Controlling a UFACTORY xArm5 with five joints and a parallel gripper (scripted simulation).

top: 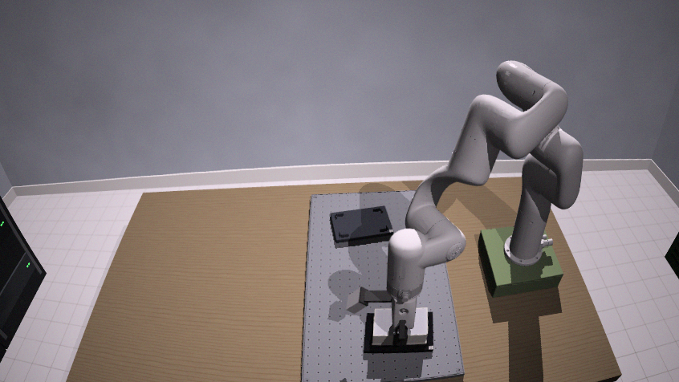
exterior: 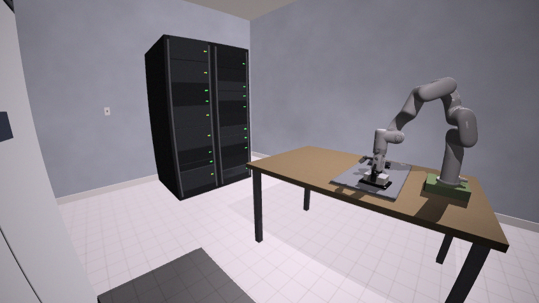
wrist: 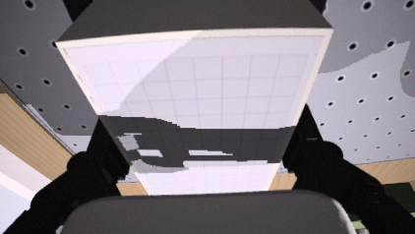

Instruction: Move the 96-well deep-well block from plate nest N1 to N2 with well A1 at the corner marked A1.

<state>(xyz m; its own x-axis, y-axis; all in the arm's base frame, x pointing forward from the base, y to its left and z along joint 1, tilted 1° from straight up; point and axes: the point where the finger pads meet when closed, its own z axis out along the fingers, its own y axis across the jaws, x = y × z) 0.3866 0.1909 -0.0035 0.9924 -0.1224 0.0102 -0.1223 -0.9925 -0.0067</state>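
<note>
The white deep-well block lies right at my hand.
</note>
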